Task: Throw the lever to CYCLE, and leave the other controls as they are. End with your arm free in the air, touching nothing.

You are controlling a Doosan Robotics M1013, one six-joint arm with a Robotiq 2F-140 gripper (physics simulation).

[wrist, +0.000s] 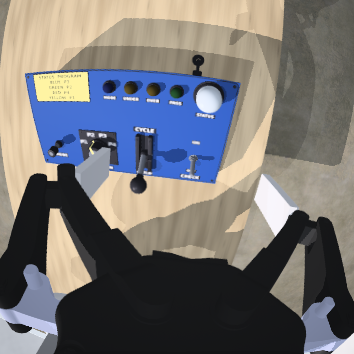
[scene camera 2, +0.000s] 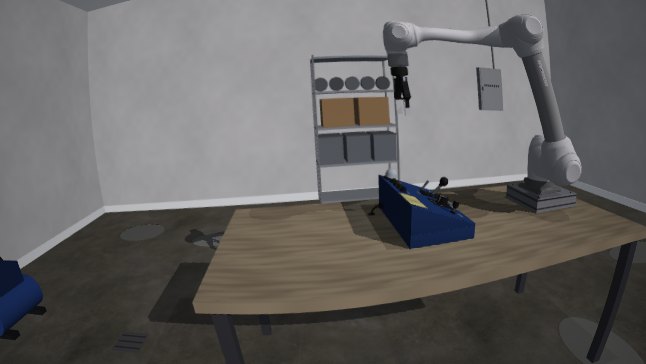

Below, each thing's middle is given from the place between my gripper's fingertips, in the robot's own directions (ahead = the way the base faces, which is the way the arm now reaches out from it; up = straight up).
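Labels:
My hand is 150 mm to the right of the blue control console [scene camera 2: 420, 221] and 10 mm short of it, and my hand is also 330 mm above the console.

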